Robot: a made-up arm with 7 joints. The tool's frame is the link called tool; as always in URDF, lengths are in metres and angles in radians.
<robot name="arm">
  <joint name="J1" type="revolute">
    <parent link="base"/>
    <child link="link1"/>
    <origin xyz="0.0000 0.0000 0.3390" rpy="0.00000 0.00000 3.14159"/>
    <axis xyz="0 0 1"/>
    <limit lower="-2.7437" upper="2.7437"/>
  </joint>
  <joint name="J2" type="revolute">
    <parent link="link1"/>
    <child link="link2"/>
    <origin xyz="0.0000 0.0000 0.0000" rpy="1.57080 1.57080 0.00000"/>
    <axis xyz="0 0 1"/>
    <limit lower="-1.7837" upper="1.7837"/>
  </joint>
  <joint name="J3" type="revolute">
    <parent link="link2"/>
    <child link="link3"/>
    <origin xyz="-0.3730 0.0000 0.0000" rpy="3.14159 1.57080 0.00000"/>
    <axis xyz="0 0 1"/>
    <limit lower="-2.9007" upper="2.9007"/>
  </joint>
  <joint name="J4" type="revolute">
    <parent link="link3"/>
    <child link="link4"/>
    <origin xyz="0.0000 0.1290 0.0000" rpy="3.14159 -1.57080 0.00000"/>
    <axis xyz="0 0 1"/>
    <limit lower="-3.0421" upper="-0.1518"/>
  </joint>
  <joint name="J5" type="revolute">
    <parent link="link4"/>
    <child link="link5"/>
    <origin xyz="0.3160 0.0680 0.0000" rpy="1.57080 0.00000 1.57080"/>
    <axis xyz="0 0 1"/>
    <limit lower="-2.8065" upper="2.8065"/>
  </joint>
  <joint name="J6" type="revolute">
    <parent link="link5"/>
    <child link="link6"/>
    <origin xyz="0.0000 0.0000 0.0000" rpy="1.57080 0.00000 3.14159"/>
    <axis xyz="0 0 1"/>
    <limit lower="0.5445" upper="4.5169"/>
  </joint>
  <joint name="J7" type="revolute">
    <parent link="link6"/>
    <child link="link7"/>
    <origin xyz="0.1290 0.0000 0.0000" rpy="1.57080 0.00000 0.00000"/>
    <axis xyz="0 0 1"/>
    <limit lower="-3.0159" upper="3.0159"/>
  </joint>
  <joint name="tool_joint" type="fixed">
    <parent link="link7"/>
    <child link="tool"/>
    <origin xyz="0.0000 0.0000 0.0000" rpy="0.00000 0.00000 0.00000"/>
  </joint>
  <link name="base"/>
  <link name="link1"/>
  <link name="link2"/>
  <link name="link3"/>
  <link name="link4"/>
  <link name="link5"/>
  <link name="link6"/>
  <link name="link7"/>
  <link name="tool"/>
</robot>
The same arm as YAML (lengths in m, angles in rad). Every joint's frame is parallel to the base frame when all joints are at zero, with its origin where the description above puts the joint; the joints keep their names.
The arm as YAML. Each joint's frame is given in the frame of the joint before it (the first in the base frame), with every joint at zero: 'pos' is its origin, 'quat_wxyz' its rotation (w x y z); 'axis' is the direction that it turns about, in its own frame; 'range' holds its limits. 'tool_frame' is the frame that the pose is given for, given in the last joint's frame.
length_unit: m
angle_unit: rad
joints:
  - joint: J1
    pos: [0.0, 0.0, 0.339]
    quat_wxyz: [1.0, 0.0, 0.0, 0.0]
    axis: [0.0, 0.0, 1.0]
    range: [-2.7437, 2.7437]
  - joint: J2
    pos: [0.0, 0.0, 0.0]
    quat_wxyz: [1.0, 0.0, 0.0, 0.0]
    axis: [0.0, 1.0, 0.0]
    range: [-1.7837, 1.7837]
  - joint: J3
    pos: [0.0, 0.0, 0.373]
    quat_wxyz: [1.0, 0.0, 0.0, 0.0]
    axis: [0.0, 0.0, 1.0]
    range: [-2.9007, 2.9007]
  - joint: J4
    pos: [0.129, 0.0, 0.0]
    quat_wxyz: [1.0, 0.0, 0.0, 0.0]
    axis: [0.0, -1.0, 0.0]
    range: [-3.0421, -0.1518]
  - joint: J5
    pos: [-0.068, 0.0, 0.316]
    quat_wxyz: [1.0, 0.0, 0.0, 0.0]
    axis: [0.0, 0.0, 1.0]
    range: [-2.8065, 2.8065]
  - joint: J6
    pos: [0.0, 0.0, 0.0]
    quat_wxyz: [1.0, 0.0, 0.0, 0.0]
    axis: [0.0, -1.0, 0.0]
    range: [0.5445, 4.5169]
  - joint: J7
    pos: [0.129, 0.0, 0.0]
    quat_wxyz: [1.0, 0.0, 0.0, 0.0]
    axis: [0.0, 0.0, -1.0]
    range: [-3.0159, 3.0159]
tool_frame:
  pos: [0.0, 0.0, 0.0]
  quat_wxyz: [0.000002, 0.999979, -0.000006, 0.000002]

